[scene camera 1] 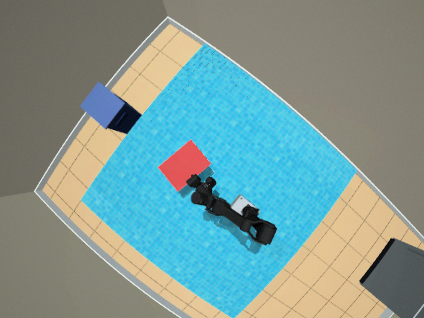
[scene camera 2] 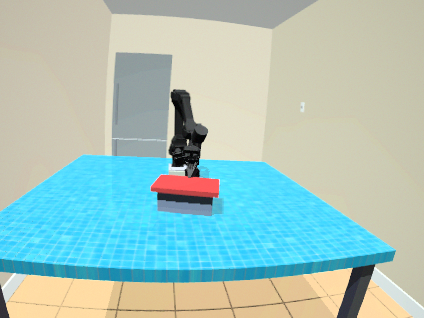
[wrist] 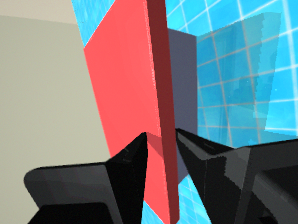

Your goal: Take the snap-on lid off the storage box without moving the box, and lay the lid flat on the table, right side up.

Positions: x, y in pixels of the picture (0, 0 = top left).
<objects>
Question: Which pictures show the lid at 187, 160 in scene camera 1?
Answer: Scene camera 1, scene camera 2 and the wrist view: all of them.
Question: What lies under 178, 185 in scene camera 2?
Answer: A lid.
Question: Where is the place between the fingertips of my gripper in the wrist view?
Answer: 160, 134
</objects>
